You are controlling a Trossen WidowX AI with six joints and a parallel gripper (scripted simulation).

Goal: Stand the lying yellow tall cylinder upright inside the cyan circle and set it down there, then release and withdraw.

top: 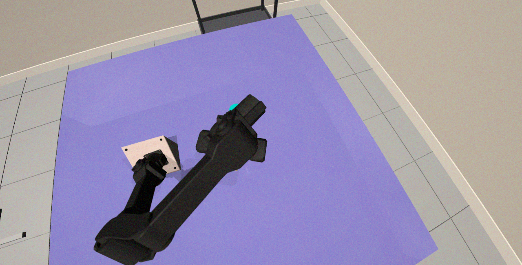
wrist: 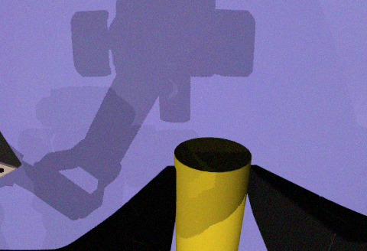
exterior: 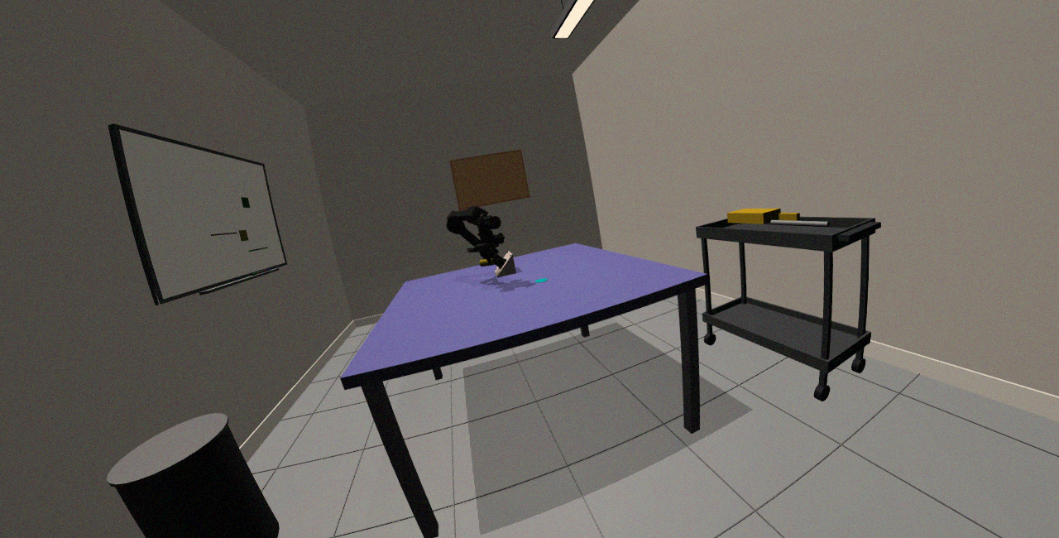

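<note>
The cyan circle lies 21 cm to the left of my gripper tip, 14 cm below it and 5 cm ahead of it. Also, from my gripper tip: yellow tall cylinder 2 cm to the right, 1 cm behind.
</note>
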